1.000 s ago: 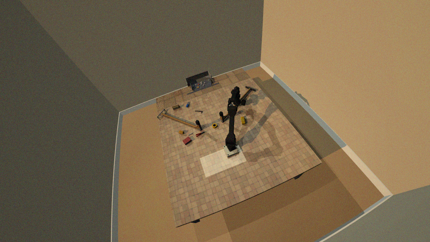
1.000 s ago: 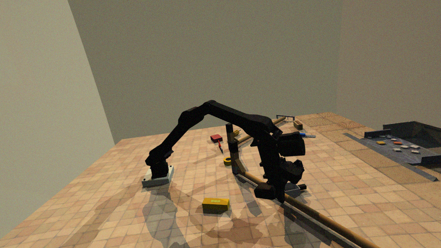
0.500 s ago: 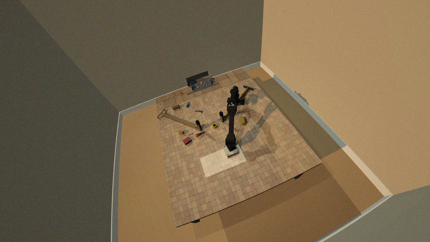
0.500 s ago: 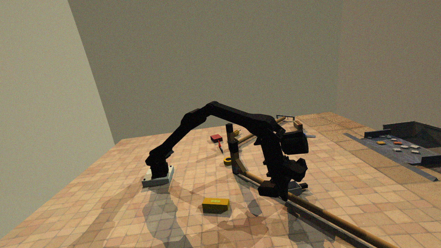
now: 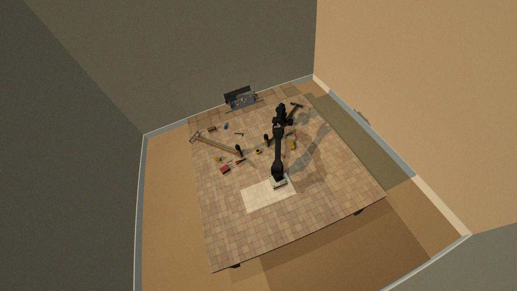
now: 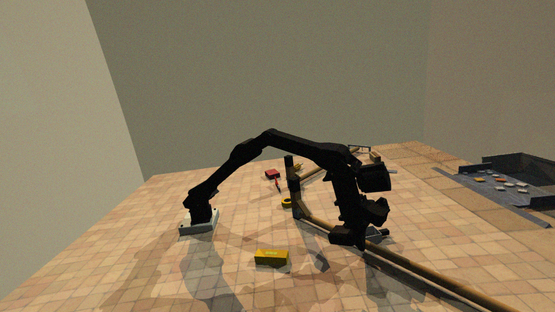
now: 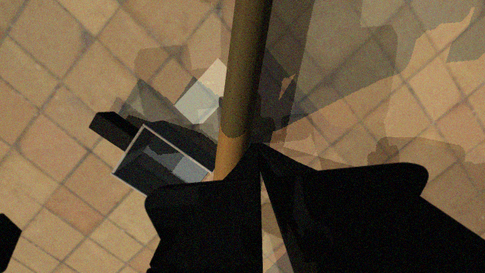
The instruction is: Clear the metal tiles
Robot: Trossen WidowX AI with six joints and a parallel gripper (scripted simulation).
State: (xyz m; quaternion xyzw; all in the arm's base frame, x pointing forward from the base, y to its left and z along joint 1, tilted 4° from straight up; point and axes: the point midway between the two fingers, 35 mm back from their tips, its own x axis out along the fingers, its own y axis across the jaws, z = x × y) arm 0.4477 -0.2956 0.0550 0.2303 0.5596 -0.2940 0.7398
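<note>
Right now the small grey box is 6 cm ahead of my gripper tip, 5 cm to the left of it and 1 cm below it. From my gripper tip the other things lie so: yellow tape roll 33 cm to the left, 14 cm behind; yellow block 23 cm behind, 5 cm to the left; hex key 39 cm to the left, 14 cm ahead, 1 cm below.
</note>
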